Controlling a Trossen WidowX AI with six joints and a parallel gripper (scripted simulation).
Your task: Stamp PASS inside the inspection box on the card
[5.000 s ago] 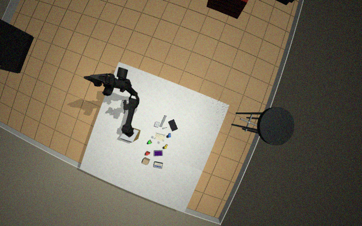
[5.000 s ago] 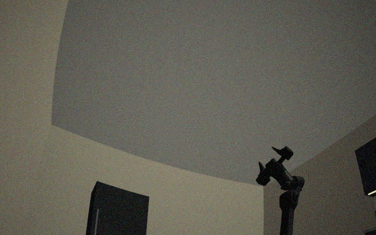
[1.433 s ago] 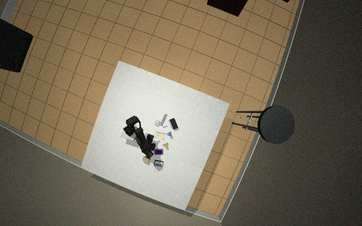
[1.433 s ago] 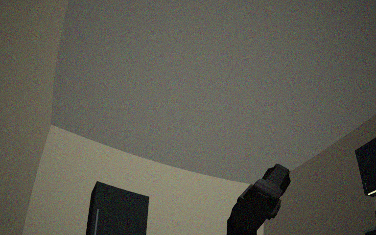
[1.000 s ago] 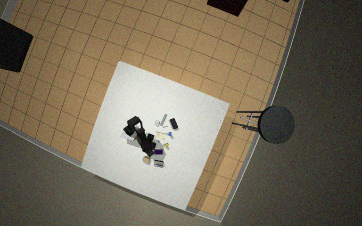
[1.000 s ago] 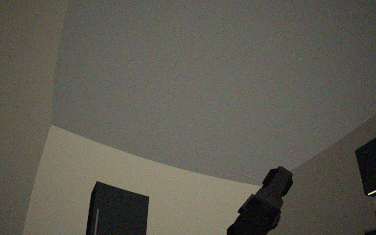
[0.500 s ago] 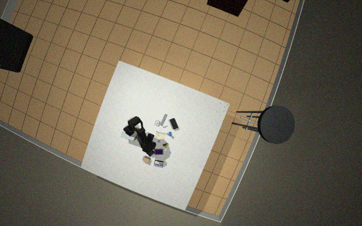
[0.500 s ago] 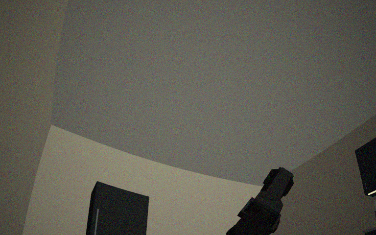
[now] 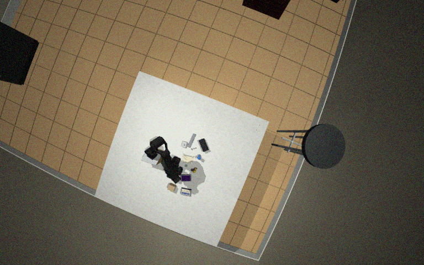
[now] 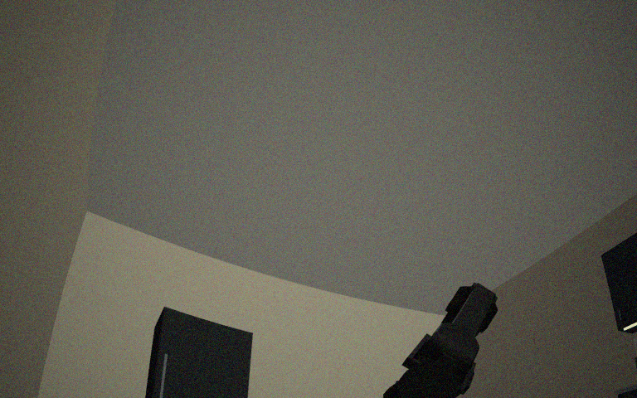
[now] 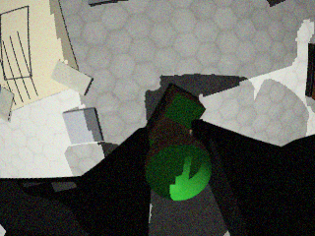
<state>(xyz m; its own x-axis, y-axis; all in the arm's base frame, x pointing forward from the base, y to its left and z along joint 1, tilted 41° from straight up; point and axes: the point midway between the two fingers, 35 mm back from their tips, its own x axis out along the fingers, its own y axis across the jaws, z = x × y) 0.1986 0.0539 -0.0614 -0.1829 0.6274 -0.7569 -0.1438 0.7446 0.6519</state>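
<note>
Now: the purple ink pad 130 mm ahead of my gripper tip, 60 mm to the right of it and 20 mm below it. Round my gripper tip: cream card (60 mm ahead, 100 mm to the left, 20 mm below); then red-knobbed stamp (40 mm ahead, 110 mm to the right); then PASS stamp (right at my gripper tip).
</note>
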